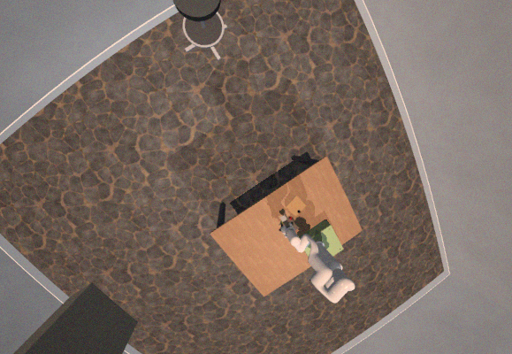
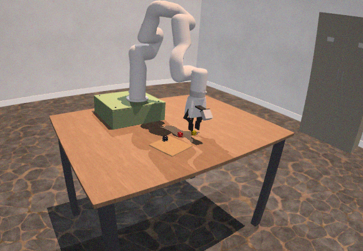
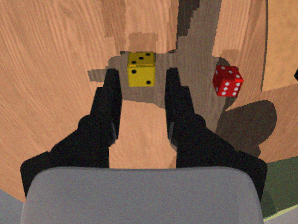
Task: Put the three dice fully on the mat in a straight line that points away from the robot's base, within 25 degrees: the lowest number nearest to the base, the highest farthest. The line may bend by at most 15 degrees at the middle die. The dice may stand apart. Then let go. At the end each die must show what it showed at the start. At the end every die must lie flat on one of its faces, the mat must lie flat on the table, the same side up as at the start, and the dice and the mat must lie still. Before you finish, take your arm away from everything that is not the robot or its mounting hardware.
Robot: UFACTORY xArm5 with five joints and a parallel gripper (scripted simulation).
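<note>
Right now the yellow die is 4 cm below my hand. The rest, counted from my hand: black die: 1 cm behind, 17 cm to the right, 3 cm below; then red die: 2 cm behind, 7 cm to the right, 4 cm below; then tan mat: 5 cm ahead, 17 cm to the right, 4 cm below.
</note>
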